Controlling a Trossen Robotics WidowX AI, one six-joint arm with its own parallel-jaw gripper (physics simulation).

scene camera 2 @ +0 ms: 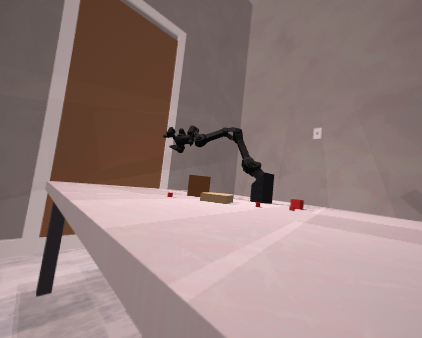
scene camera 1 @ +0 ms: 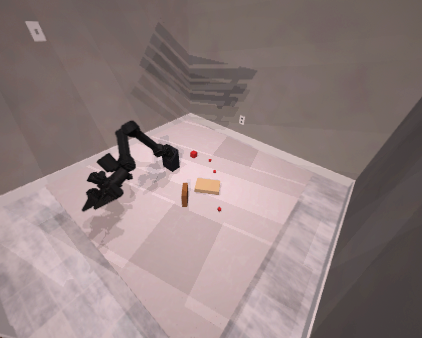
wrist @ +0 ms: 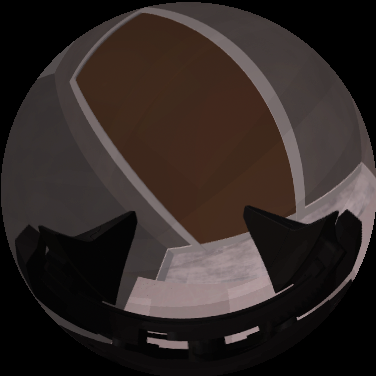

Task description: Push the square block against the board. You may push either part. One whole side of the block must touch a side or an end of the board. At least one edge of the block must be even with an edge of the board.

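Frame: origin at the arm's base, x back, y down, z right, level; millimetres.
Seen in the pictures: gripper, fingertip midpoint: [scene camera 2: 166, 141] [scene camera 1: 88, 210] [wrist: 190, 214]; arm's base at its link origin: [scene camera 2: 262, 179] [scene camera 1: 169, 153].
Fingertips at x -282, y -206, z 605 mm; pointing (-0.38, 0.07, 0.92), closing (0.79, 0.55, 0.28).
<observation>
Pixels of each thing's top centre, then the offset from my fingertips to it. Level surfaces: height alone.
- square block at its top centre: [scene camera 2: 200, 175] [scene camera 1: 184, 189] dx -27, dy +226, dz -450 mm
- board at its top centre: [scene camera 2: 218, 193] [scene camera 1: 207, 184] dx -60, dy +299, dz -624 mm
- table at its surface level: dy +328 mm
- larger red cube at its top centre: [scene camera 2: 297, 199] [scene camera 1: 193, 152] dx +248, dy +288, dz -814 mm
The square block [scene camera 1: 185, 195] [scene camera 2: 199, 185] is brown and thin and stands upright on edge, its square face showing in scene camera 2. The board [scene camera 1: 207, 186] [scene camera 2: 216, 197] is tan and oblong and lies flat. In scene camera 1 a narrow gap separates them, and the block's broad face is turned towards one end of the board. My gripper [scene camera 1: 90, 207] [scene camera 2: 168, 142] [wrist: 190, 214] is open and empty. It hangs high above the table, well to the left of both parts in scene camera 1. Neither part shows in the wrist view.
The table [scene camera 1: 165, 250] [scene camera 2: 150, 220] bears a larger red cube [scene camera 1: 193, 154] [scene camera 2: 297, 204] near the black arm base [scene camera 1: 171, 158] [scene camera 2: 262, 188]. Small red pieces lie near the board, one [scene camera 1: 219, 209] [scene camera 2: 170, 194] on its lower side in scene camera 1.
</observation>
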